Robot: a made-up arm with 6 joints.
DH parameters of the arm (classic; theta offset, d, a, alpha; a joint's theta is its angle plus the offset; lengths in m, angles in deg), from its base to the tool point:
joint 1: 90 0.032 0.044 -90
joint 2: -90 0.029 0.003 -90
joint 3: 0 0.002 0.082 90
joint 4: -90 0.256 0.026 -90
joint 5: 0 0.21 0.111 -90
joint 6: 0 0.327 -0.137 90
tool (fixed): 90 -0.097 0 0
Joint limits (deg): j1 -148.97..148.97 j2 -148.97..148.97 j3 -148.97..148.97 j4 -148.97..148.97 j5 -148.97..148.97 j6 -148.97..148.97
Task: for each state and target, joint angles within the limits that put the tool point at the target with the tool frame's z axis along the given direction. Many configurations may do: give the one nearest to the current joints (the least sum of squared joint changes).
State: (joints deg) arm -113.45 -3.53 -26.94 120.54 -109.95 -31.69
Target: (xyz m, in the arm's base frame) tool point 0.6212 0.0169 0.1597 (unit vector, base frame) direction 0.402 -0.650 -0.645
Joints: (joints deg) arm -147.67 7.71 -16.85 114.06 -130.63 11.24
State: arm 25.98 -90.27 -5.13 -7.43 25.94 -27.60
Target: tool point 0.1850 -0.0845 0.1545 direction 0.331 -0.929 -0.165
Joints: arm 37.62 -107.62 36.60 -24.52 66.31 -61.87
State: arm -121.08 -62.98 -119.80 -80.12 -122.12 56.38
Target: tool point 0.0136 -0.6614 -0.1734 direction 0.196 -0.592 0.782
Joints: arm -148.97 -111.16 -148.67 -44.28 -145.78 83.53
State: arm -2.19 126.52 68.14 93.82 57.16 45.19
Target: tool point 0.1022 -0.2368 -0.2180 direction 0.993 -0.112 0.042
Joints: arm -27.62 127.29 76.09 75.03 -1.73 89.64
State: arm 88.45 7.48 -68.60 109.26 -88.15 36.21
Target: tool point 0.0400 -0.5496 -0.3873 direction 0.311 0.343 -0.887
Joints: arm 108.41 29.54 -83.26 80.39 -110.44 88.37
